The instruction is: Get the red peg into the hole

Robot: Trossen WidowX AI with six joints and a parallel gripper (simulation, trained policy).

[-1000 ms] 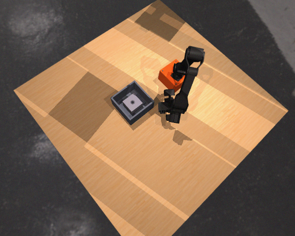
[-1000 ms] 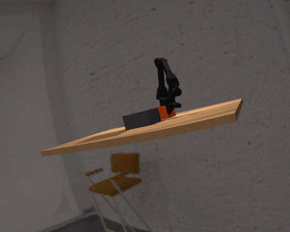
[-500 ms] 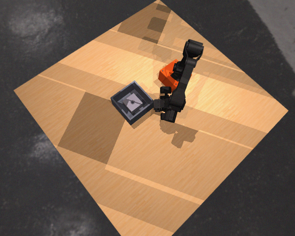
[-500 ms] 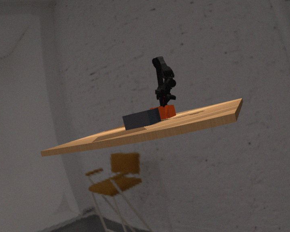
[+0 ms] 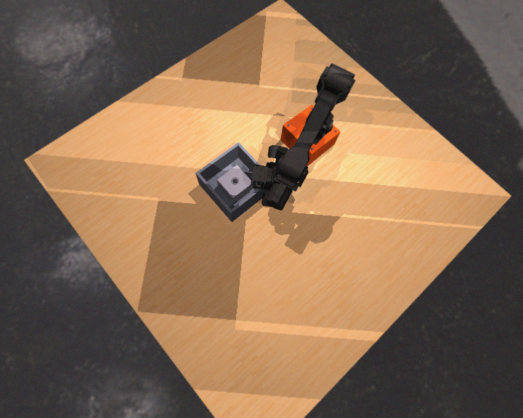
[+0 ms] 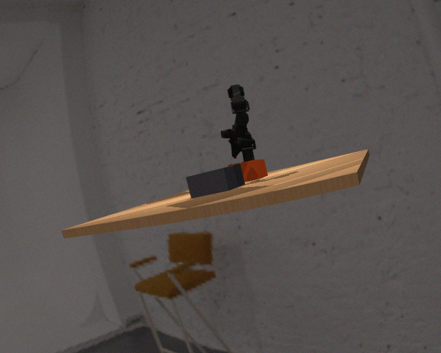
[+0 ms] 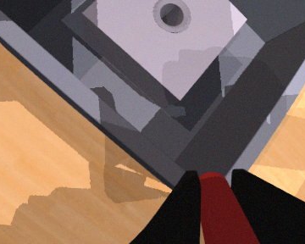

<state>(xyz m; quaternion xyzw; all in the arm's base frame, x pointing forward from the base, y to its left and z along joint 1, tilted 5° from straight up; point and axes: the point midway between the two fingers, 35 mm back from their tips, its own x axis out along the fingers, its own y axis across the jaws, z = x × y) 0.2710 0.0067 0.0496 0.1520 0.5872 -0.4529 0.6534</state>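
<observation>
My gripper tip is 5 cm short of the pale grey plate, 9 cm to the left of it and 9 cm above it. The rest, counted from my gripper tip: dark grey box (5 cm ahead, 9 cm to the right, 11 cm below); then red peg (2 cm to the left, 3 cm above).
</observation>
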